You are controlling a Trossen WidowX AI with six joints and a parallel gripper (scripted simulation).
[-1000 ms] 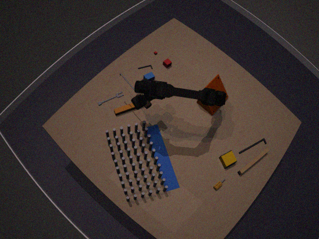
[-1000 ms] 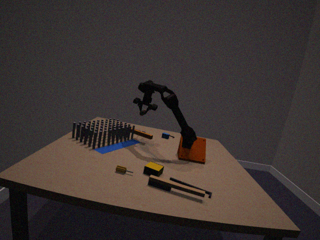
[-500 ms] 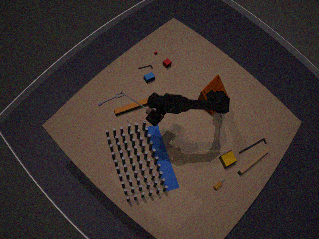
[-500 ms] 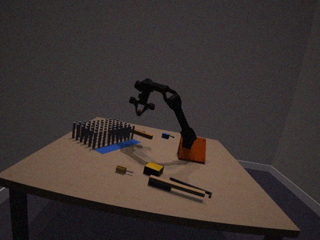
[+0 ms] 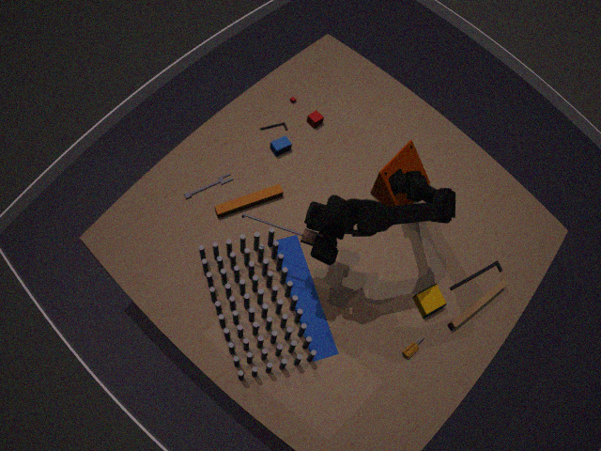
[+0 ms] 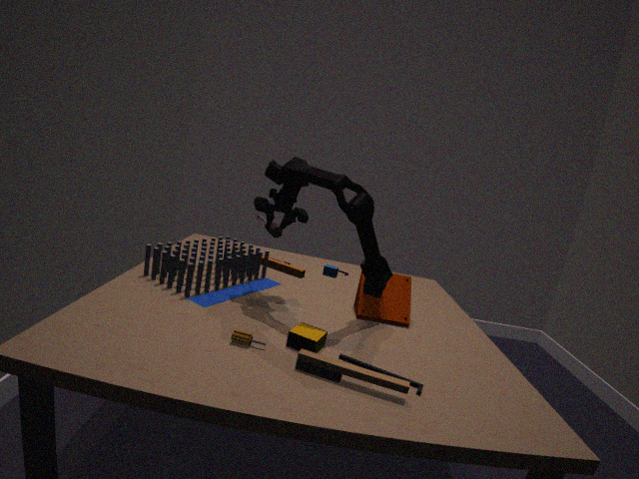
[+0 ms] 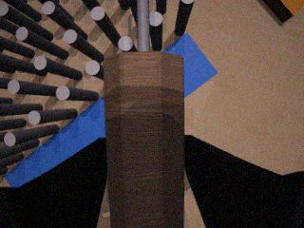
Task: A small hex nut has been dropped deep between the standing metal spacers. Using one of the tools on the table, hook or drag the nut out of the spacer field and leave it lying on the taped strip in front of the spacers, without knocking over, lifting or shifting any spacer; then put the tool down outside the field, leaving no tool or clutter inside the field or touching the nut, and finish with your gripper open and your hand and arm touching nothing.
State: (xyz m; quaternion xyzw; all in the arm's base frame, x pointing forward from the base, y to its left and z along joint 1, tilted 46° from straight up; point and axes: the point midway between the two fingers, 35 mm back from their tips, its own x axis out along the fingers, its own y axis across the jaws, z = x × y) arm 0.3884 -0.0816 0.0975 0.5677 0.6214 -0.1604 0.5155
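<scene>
Right now my gripper tip is 22 cm above the blue taped strip, 7 cm short of it and 6 cm to the right of it. Round my gripper tip: yellow block (34 cm to the left, 21 cm behind, 20 cm below); metal pick tool (9 cm to the right, 5 cm ahead); orange bar (28 cm to the right, 21 cm below, 1 cm behind).
</scene>
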